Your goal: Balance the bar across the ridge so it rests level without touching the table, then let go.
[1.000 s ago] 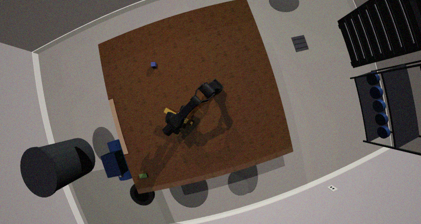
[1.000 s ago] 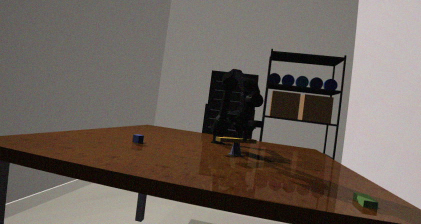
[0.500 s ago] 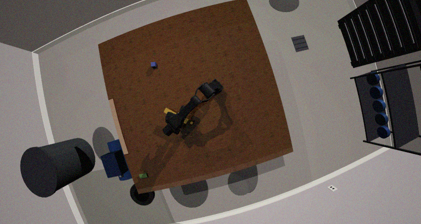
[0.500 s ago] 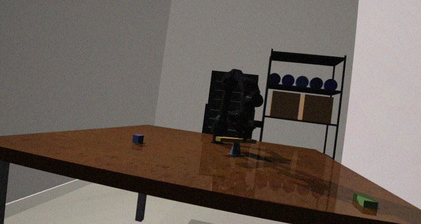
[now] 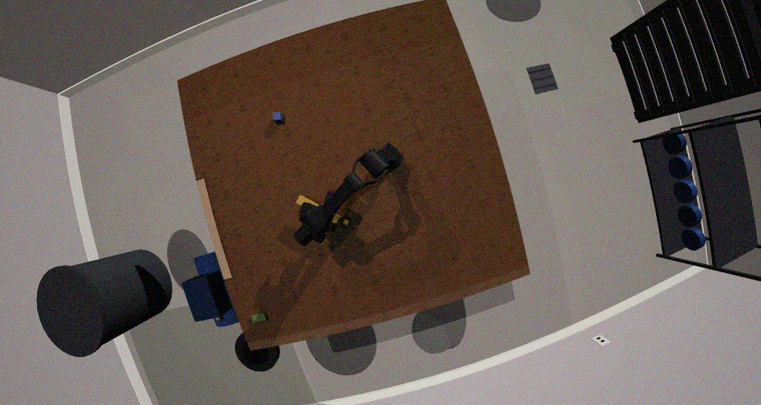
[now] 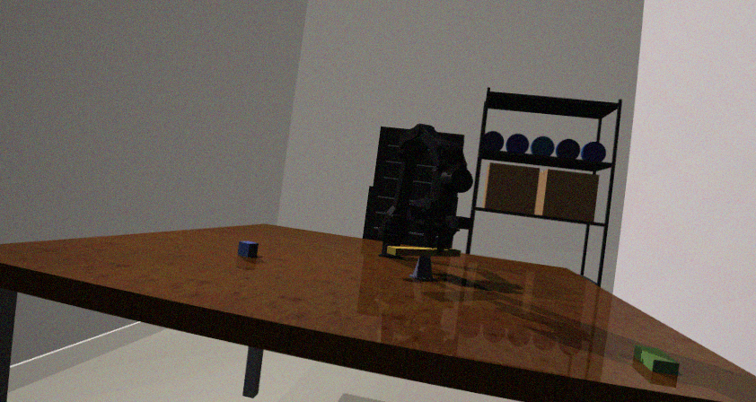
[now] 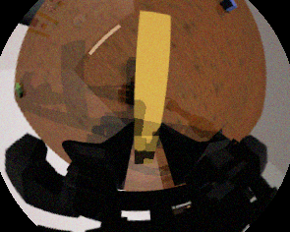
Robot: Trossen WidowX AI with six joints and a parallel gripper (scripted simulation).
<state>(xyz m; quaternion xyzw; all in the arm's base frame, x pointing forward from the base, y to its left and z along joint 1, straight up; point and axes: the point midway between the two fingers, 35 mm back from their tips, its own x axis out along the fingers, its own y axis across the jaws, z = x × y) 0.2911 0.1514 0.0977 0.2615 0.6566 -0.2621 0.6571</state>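
Right now the yellow bar is 20 mm to the right of my gripper tip and 20 mm ahead of it. Also, from my gripper tip: blue cube: 450 mm to the right, 110 mm ahead, 50 mm below; then green block: 450 mm ahead, 350 mm to the left, 60 mm below.
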